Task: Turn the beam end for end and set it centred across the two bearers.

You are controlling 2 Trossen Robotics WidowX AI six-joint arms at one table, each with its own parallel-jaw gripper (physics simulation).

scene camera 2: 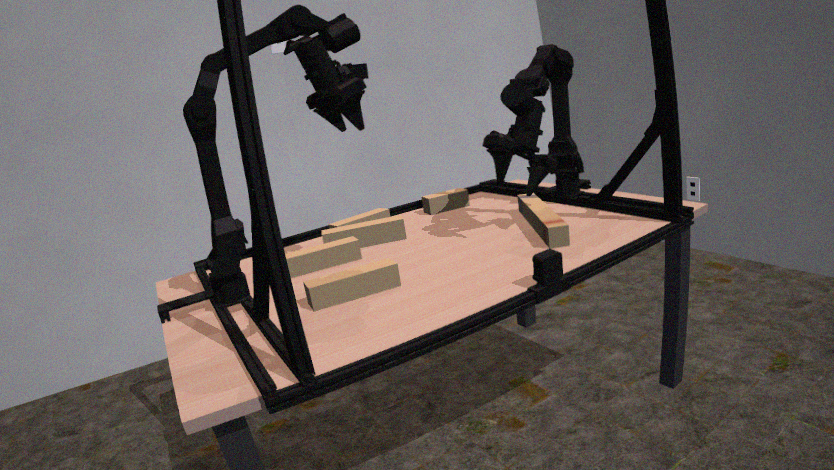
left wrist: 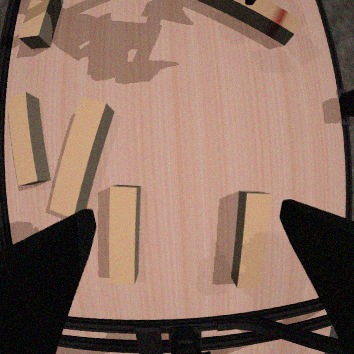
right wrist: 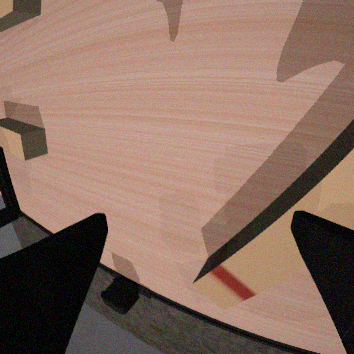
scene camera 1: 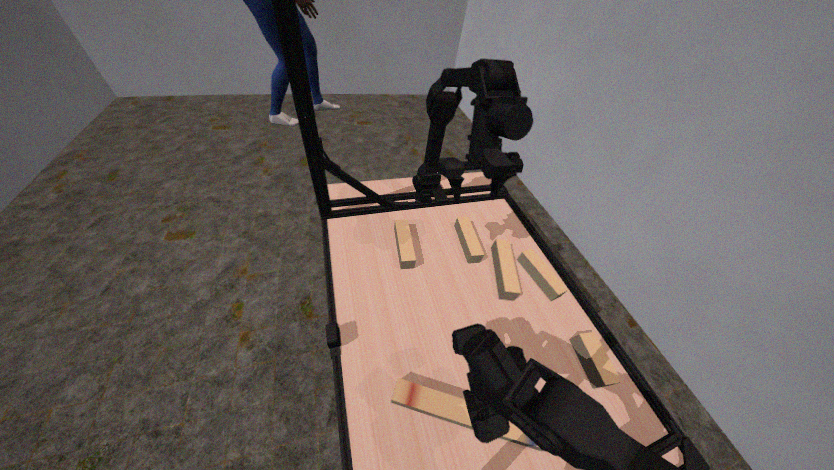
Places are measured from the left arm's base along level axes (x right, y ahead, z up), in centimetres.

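Pixels of known places: left gripper, fingertip midpoint: (scene camera 2: 353, 130) (left wrist: 188, 214) (scene camera 1: 475, 201); right gripper, fingertip midpoint: (scene camera 2: 514, 190) (right wrist: 201, 222) (scene camera 1: 459, 368); left arm's base, origin of the base link: (scene camera 2: 232, 300) (left wrist: 184, 338) (scene camera 1: 422, 197); right arm's base, origin of the base link: (scene camera 2: 569, 194).
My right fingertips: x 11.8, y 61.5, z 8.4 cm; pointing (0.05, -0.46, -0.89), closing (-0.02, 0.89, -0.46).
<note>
For each thing: its middle in the pictures, then the offset to it from my right fingertips. "pt": a spot on its surface instead.
- beam, body centre: (scene camera 2: 540, 217) (scene camera 1: 468, 414) dx -1.1, dy +8.1, dz -8.1 cm
- black box, surface spot: (scene camera 2: 547, 267) pt dx +26.5, dy -17.0, dz -6.7 cm
The beam (scene camera 1: 437, 401) (scene camera 2: 542, 218) (left wrist: 267, 10) (right wrist: 282, 250) lies slanted on the table below the right gripper, with a red band near one end and a blue mark near the other in scene camera 1. Two nearly parallel blocks, apparently the bearers, lie near the left arm: one (scene camera 1: 404, 240) (scene camera 2: 353, 286) (left wrist: 255, 235) (right wrist: 35, 142) nearer the front rail, the other (scene camera 1: 468, 238) (scene camera 2: 323, 255) (left wrist: 122, 235) farther back. My left gripper (scene camera 2: 352, 128) (left wrist: 188, 214) is open and empty, high above them. My right gripper (scene camera 2: 514, 188) (right wrist: 201, 222) is open, one finger over the beam.
Three more blocks lie toward the back rail: a long one (scene camera 1: 506, 268) (scene camera 2: 370, 232) (left wrist: 82, 155), a slanted one (scene camera 1: 542, 274) (left wrist: 25, 140) beside it, and one (scene camera 1: 595, 359) (scene camera 2: 446, 201) (left wrist: 42, 22) nearer the right arm. A black box (scene camera 1: 332, 334) (scene camera 2: 547, 267) (right wrist: 120, 295) sits on the front rail.
</note>
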